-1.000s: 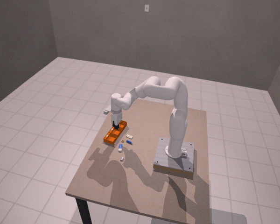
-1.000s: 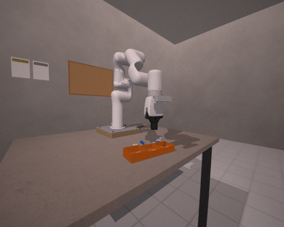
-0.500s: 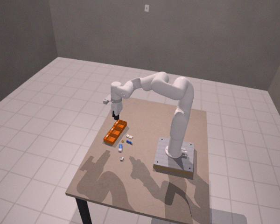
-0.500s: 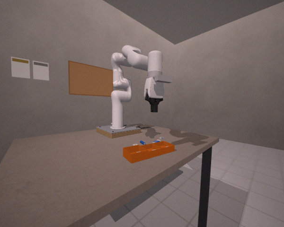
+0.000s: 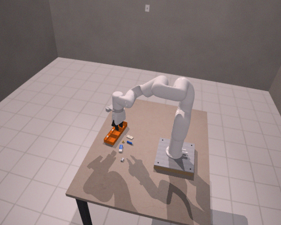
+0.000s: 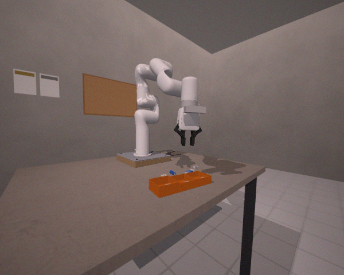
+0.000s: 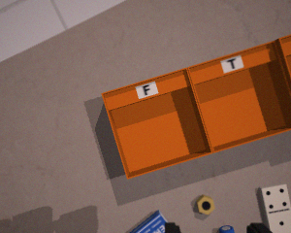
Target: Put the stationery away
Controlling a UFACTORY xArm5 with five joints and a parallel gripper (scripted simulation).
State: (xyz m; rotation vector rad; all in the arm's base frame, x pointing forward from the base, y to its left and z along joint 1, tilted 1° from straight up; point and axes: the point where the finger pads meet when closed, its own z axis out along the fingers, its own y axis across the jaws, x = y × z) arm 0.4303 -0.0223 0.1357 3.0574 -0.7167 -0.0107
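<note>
Right now my hand is 3 cm past the blue eraser, 7 cm to the right of it and 17 cm above it. Round my hand: blue battery (8 cm behind, 2 cm to the right, 17 cm below); brass hex nut (3 cm behind, 2 cm to the right, 17 cm below); bin (5 cm ahead, 9 cm to the right, 15 cm below).
</note>
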